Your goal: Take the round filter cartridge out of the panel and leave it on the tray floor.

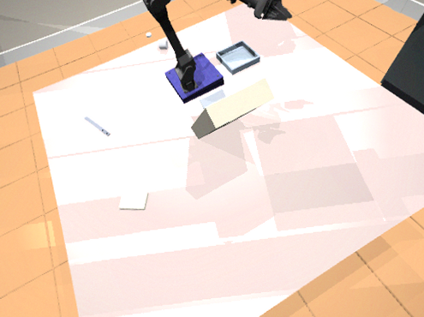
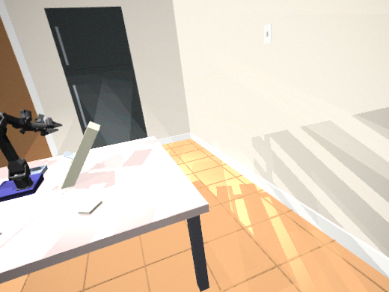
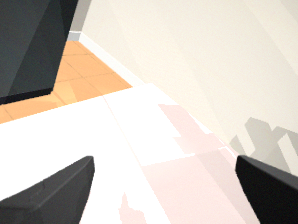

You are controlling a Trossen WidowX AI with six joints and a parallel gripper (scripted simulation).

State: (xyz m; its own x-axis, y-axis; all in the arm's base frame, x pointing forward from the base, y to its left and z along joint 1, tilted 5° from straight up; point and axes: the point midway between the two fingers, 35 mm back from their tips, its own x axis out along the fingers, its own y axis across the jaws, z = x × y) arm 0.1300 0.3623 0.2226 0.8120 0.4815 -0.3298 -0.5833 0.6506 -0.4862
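Right now the round white filter cartridge is 20 cm ahead of my gripper tip, 34 cm to the right of it and 5 cm below it. From my gripper tip the other things lie so: cream service panel: 16 cm ahead, 34 cm to the right, 12 cm below; then white card: 23 cm ahead, 74 cm to the right, 27 cm below; then light blue tray: 23 cm behind, 8 cm to the right, 27 cm below.
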